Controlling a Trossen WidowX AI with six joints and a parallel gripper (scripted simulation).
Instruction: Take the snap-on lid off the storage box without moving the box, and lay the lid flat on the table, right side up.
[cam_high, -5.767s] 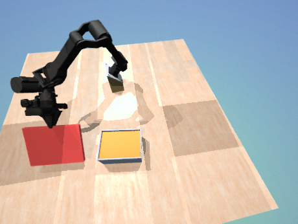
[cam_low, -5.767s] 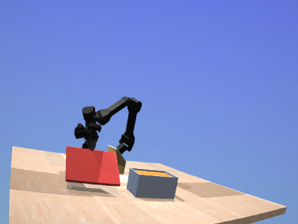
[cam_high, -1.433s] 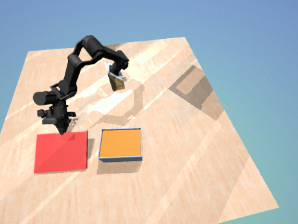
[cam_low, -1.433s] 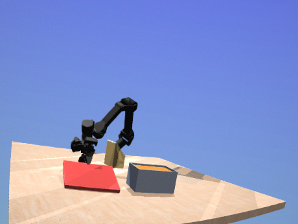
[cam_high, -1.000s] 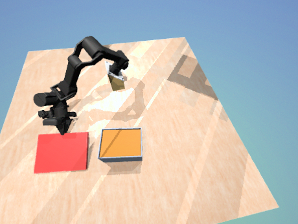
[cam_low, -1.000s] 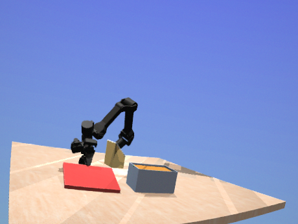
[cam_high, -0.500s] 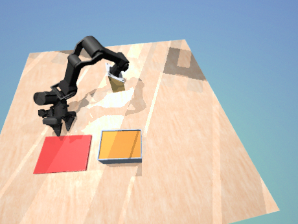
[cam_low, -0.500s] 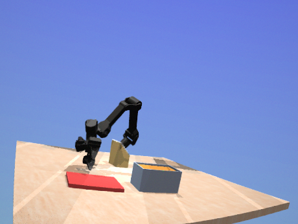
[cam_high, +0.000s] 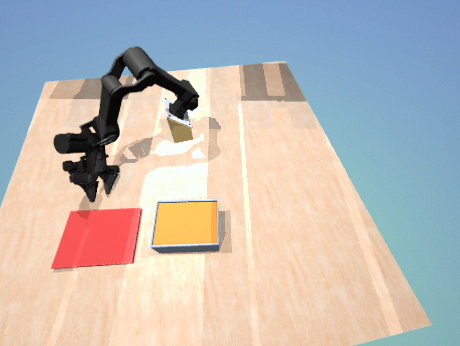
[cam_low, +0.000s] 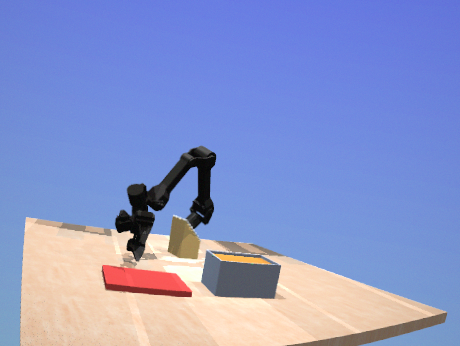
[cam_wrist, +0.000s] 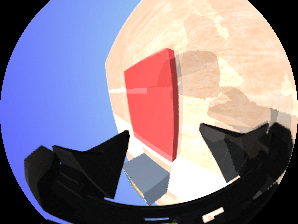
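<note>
Now: the red lid 11 cm ahead of my gripper tip, 1 cm to the right of it and 5 cm below it. Also, from my gripper tip: blue-grey box: 14 cm ahead, 29 cm to the left, 1 cm below.
</note>
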